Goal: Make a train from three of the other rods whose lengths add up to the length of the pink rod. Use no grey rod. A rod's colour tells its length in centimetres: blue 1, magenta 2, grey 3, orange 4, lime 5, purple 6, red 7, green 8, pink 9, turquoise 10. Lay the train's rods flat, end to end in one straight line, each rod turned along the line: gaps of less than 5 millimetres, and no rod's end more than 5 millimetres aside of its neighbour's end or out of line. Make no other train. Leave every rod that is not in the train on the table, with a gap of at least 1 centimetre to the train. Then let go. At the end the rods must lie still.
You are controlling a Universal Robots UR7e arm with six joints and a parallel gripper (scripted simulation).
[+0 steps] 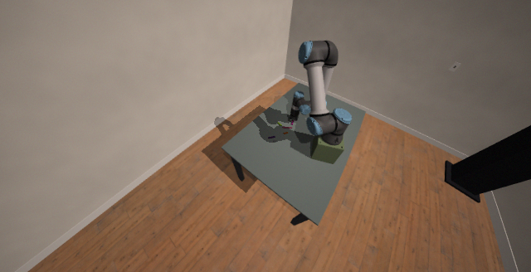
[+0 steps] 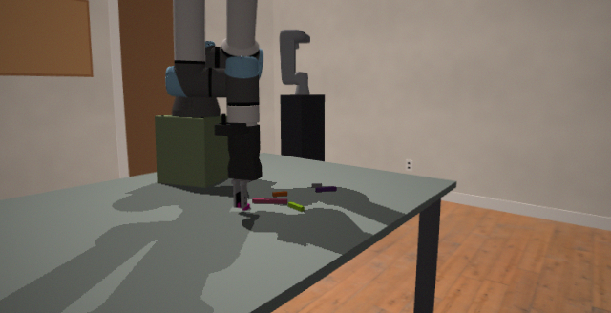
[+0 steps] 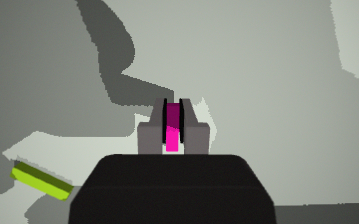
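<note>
Now: the lime rod 11 cm to the left of my hand, 7 cm ahead of it and 3 cm below it. Round my hand: pink rod: 9 cm to the left, 3 cm below, 1 cm behind; purple rod: 28 cm to the left, 3 cm below, 1 cm ahead; orange rod: 15 cm to the left, 4 cm behind, 3 cm below.
</note>
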